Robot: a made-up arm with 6 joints.
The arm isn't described. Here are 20 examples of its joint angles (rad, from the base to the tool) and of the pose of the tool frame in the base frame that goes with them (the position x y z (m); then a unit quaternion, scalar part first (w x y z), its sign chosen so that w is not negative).
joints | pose
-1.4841 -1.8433 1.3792 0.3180 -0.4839 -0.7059 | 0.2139 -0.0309 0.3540 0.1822 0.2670 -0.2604 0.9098
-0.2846 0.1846 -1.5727 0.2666 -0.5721 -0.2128 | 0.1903 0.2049 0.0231 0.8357 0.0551 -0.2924 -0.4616
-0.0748 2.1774 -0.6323 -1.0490 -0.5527 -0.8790 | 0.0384 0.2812 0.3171 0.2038 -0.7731 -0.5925 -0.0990
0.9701 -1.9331 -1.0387 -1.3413 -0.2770 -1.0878 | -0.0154 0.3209 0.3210 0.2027 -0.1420 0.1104 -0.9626
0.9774 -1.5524 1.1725 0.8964 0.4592 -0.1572 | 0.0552 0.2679 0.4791 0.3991 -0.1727 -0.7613 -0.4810
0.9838 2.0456 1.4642 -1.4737 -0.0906 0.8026 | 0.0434 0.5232 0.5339 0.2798 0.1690 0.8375 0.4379
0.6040 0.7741 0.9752 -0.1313 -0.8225 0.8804 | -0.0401 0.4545 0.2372 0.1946 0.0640 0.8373 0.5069
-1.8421 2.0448 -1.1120 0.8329 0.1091 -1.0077 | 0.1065 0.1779 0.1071 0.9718 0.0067 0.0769 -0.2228
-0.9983 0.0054 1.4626 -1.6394 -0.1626 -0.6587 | 0.2104 -0.0340 0.0630 0.4325 0.3590 -0.1844 0.8063
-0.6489 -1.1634 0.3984 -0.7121 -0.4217 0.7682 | 0.1193 0.0664 0.2536 0.3723 -0.0634 -0.6490 0.6604
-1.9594 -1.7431 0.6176 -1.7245 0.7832 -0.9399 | 0.4769 -0.0468 0.5929 0.2556 -0.5830 -0.7196 0.2773
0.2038 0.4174 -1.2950 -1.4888 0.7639 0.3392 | 0.0094 0.4774 0.1973 0.7090 0.6082 0.3166 0.1649
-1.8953 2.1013 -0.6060 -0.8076 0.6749 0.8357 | 0.0252 0.0818 0.3108 0.3405 0.4698 0.3793 0.7207
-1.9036 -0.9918 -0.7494 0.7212 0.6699 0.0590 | 0.4949 0.1420 0.7136 0.1884 -0.1283 -0.9569 -0.1798
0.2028 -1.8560 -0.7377 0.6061 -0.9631 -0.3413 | 0.0133 0.1163 0.3036 0.4943 -0.4789 -0.7200 0.0887
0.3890 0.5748 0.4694 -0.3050 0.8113 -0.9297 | 0.2125 0.4183 0.2552 0.3513 0.6087 -0.0181 -0.7111
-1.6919 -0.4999 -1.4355 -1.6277 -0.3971 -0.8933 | 0.3943 0.1358 0.3783 0.9454 0.1381 0.0610 -0.2889
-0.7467 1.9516 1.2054 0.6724 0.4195 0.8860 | 0.2177 0.1799 0.1586 0.4423 0.6303 -0.1818 -0.6115
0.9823 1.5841 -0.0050 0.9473 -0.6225 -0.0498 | 0.1658 0.4333 0.3349 0.2146 -0.1430 0.1290 0.9575
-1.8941 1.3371 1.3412 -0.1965 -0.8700 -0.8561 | 0.3051 -0.0377 0.2459 0.1382 -0.9292 -0.3383 -0.0556
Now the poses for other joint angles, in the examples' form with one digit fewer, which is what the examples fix.
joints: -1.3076 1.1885 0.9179 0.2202 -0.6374 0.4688
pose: 0.226 0.038 0.227 0.099 0.790 -0.544 -0.264
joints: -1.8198 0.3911 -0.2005 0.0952 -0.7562 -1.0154
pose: 0.340 0.117 0.307 0.648 0.739 -0.040 0.181
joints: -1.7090 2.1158 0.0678 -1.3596 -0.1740 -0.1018
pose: 0.185 0.026 0.344 0.185 0.767 0.559 0.254
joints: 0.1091 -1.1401 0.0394 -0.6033 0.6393 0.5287
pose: 0.116 0.097 0.115 0.887 -0.378 -0.264 0.011
